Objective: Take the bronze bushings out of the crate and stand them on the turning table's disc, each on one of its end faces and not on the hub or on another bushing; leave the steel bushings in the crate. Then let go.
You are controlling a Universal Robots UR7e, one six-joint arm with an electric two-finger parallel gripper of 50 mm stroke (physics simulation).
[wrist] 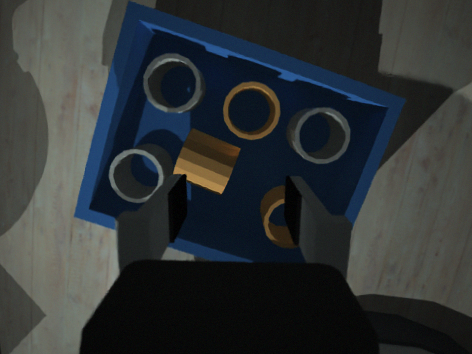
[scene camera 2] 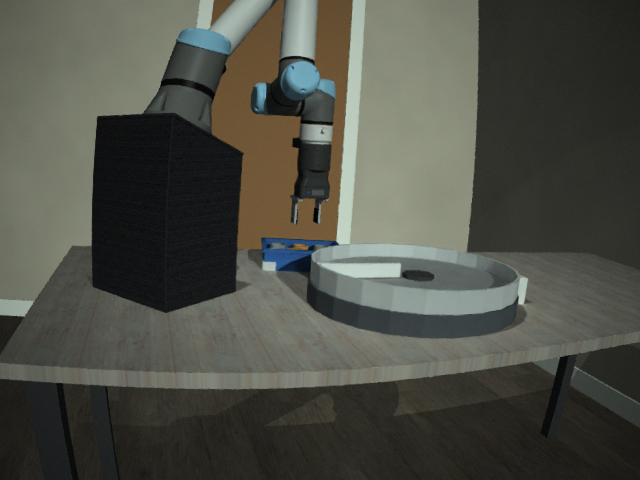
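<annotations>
You can spot my gripper in scene camera 2 (305, 222), and it's there in the wrist view (235, 195) as well.
</annotations>
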